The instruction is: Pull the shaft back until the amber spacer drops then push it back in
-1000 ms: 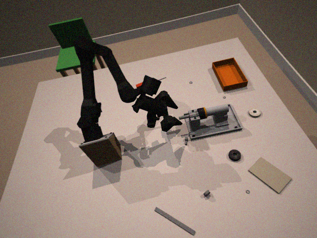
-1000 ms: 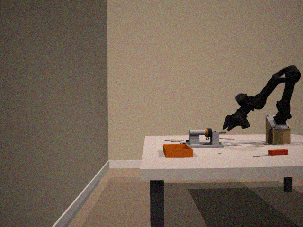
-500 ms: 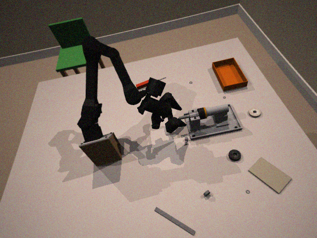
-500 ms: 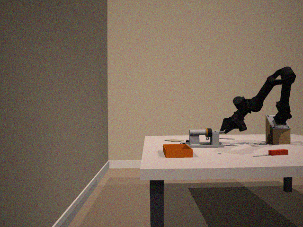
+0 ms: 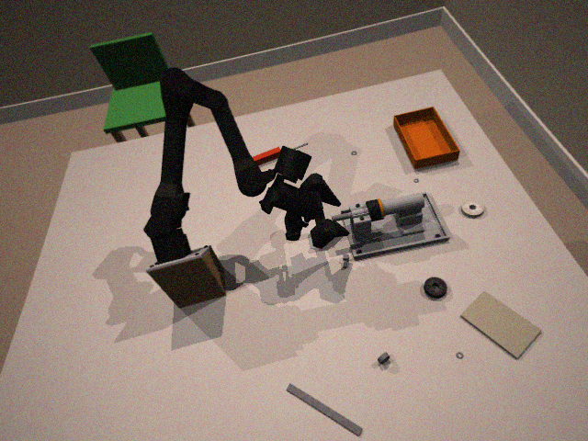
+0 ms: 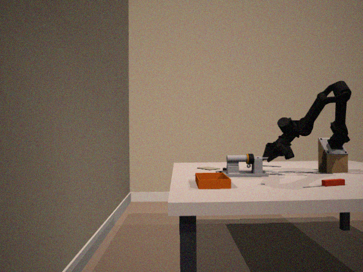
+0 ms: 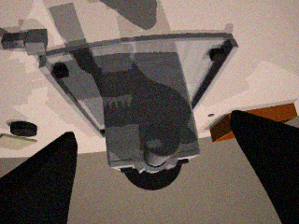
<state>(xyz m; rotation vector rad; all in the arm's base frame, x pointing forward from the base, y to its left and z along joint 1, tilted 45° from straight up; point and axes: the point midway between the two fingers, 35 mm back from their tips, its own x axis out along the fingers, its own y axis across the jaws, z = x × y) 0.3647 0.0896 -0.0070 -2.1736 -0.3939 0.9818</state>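
The shaft is 5 cm ahead of my gripper tip and 1 cm above it. Also, from my gripper tip: bolt (2 cm behind, 8 cm to the right, 6 cm below); then amber spacer (9 cm ahead, 1 cm above); then black spacer (6 cm ahead, 1 cm above).
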